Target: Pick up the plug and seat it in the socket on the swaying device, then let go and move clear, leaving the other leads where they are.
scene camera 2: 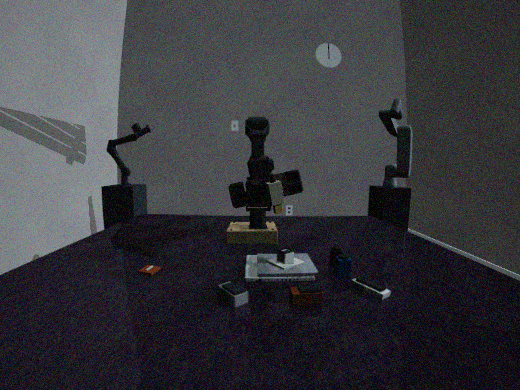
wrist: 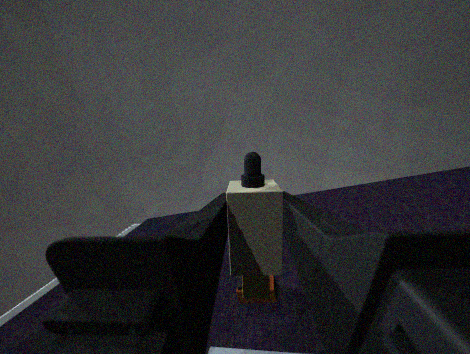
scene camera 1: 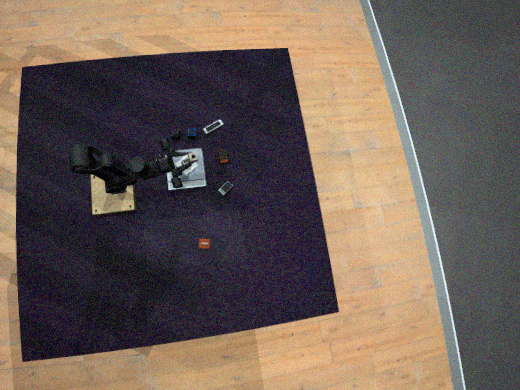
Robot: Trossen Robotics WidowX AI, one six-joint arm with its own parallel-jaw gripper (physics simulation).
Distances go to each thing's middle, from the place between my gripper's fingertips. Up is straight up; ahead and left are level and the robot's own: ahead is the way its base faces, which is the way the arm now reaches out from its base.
Right now the device (scene camera 2: 286, 265) is 40 mm behind my hand, 20 mm to the left of it and 190 mm below it.
